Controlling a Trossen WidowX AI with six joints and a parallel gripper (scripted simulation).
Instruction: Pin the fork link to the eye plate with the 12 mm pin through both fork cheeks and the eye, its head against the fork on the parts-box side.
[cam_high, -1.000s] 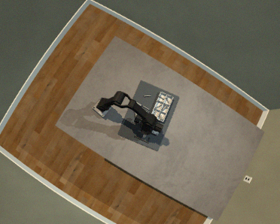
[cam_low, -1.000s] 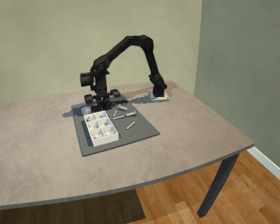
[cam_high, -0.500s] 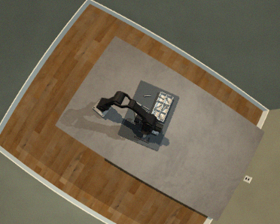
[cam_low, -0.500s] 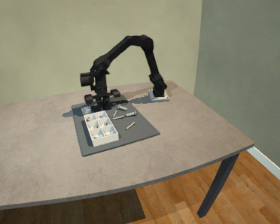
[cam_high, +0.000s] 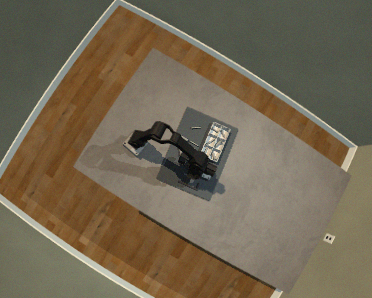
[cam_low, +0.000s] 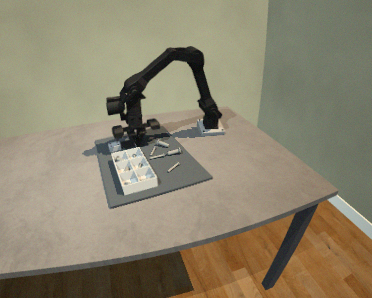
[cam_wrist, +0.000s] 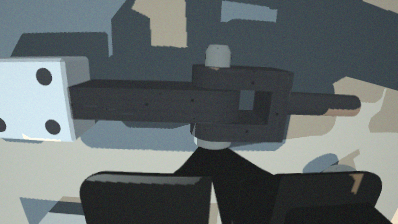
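The eye plate is 30 mm below my hand, 20 mm to the right of it and 20 mm ahead of it. The rest, counted from my hand: dark bar (100 mm to the right, 80 mm ahead, 30 mm below); then pale block (100 mm ahead, 20 mm below); then dark mat (70 mm to the left, 40 mm below, 20 mm behind).
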